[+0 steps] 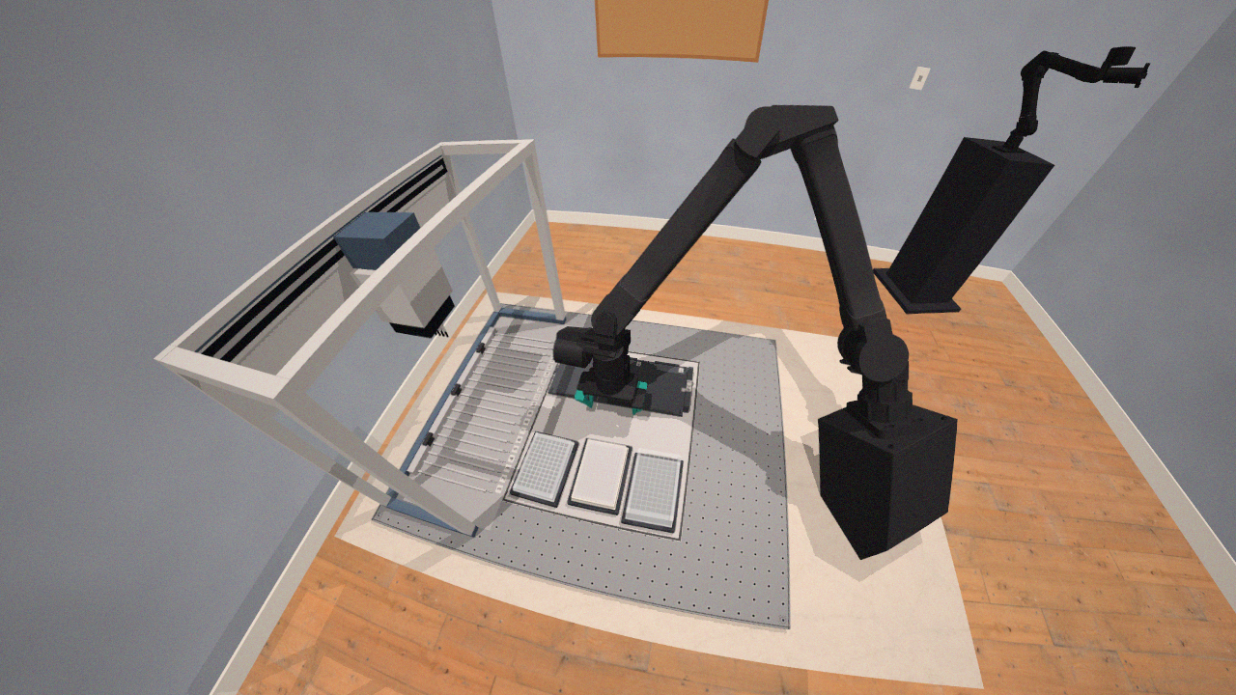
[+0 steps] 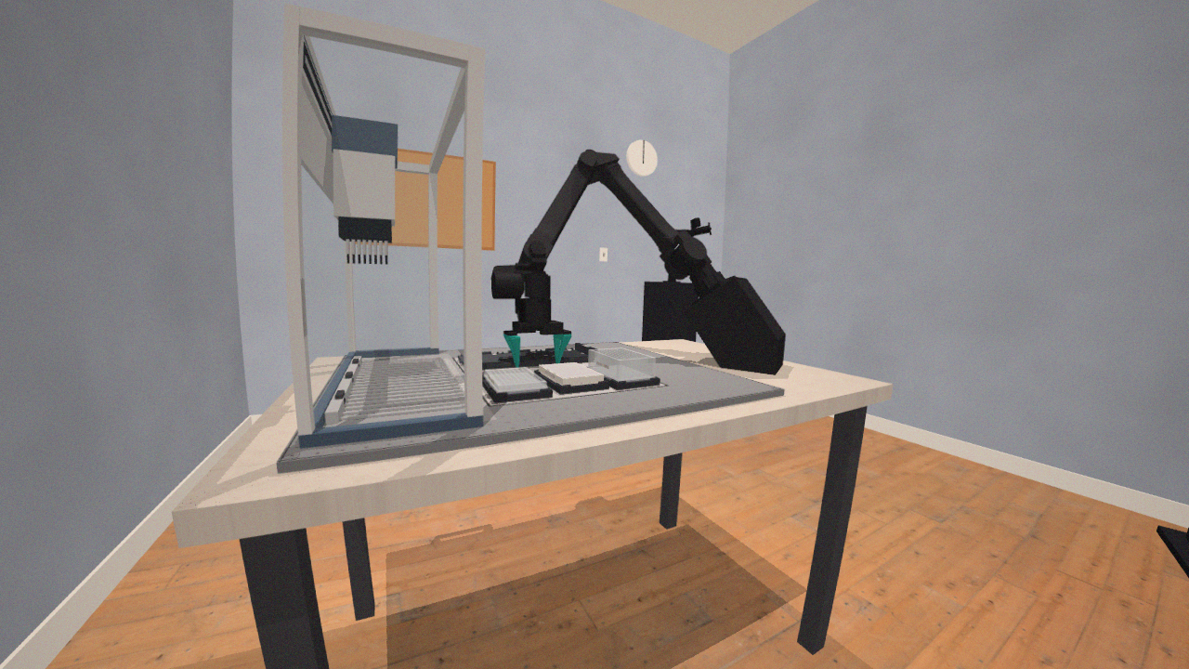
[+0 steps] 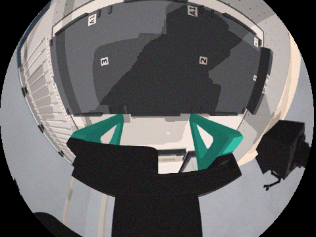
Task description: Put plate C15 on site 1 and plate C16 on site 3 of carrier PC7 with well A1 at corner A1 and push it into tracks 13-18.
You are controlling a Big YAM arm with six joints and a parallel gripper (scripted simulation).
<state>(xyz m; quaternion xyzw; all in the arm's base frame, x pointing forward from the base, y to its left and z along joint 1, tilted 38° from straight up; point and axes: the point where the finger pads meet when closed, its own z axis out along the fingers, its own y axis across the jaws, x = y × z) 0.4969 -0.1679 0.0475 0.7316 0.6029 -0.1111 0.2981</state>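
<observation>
The nest S2 is 150 mm to the left of my hand, 30 mm ahead of it and 10 mm below it. Also, from my hand: dark plate carrier PC7: 70 mm to the right, 20 mm behind; 96-well plate C15: 140 mm ahead, 130 mm to the left, 10 mm above; nest S3: 140 mm ahead, 130 mm to the left, 10 mm below.
</observation>
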